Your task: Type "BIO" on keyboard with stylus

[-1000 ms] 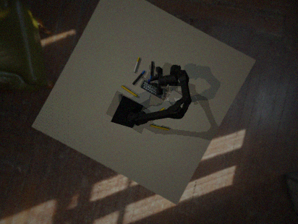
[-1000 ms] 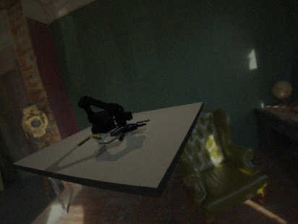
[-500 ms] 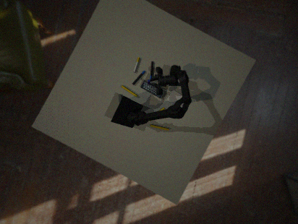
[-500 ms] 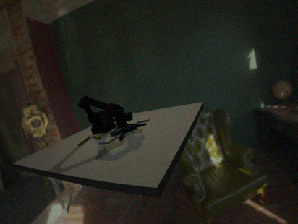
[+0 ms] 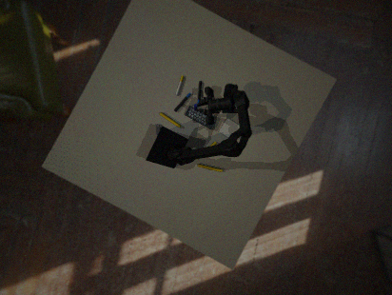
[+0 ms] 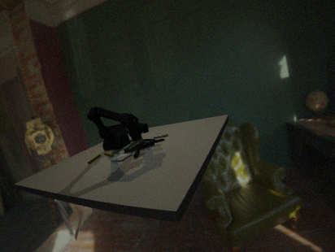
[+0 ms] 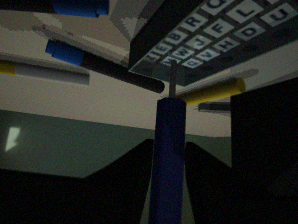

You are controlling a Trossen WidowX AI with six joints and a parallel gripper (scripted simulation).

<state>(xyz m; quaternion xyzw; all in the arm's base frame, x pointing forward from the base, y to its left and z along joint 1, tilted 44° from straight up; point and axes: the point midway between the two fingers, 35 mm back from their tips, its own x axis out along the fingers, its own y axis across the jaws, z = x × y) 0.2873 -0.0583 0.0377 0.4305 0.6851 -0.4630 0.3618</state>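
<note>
My gripper tip is now 30 mm past the white note, 230 mm to the left of it and 80 mm above it. Also, from my gripper tip: grey stylus tip (50 mm below); then blue stylus (10 mm below).
</note>
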